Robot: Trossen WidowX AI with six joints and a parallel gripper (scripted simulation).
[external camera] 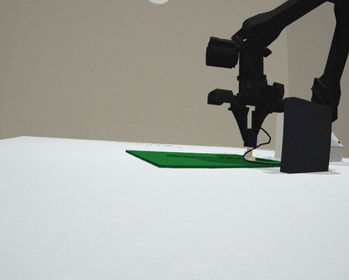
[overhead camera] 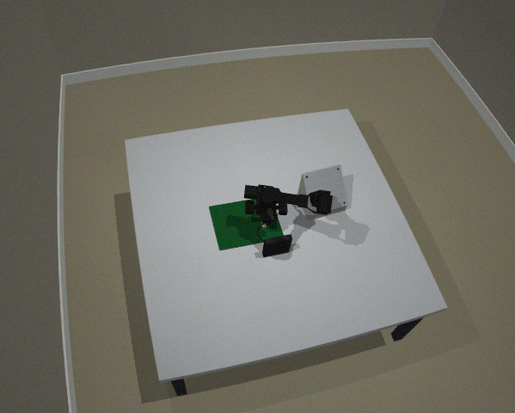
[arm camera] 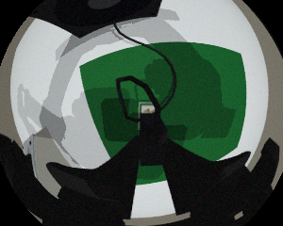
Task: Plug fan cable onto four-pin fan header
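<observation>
My gripper tip is 1 cm to the right of the black plug and 1 cm below it. Also, from my gripper tip: header: 1 cm to the left, 4 cm below; then black fan: 1 cm ahead, 16 cm to the left, 2 cm above; then green board: 8 cm ahead, 3 cm to the right, 6 cm below.
</observation>
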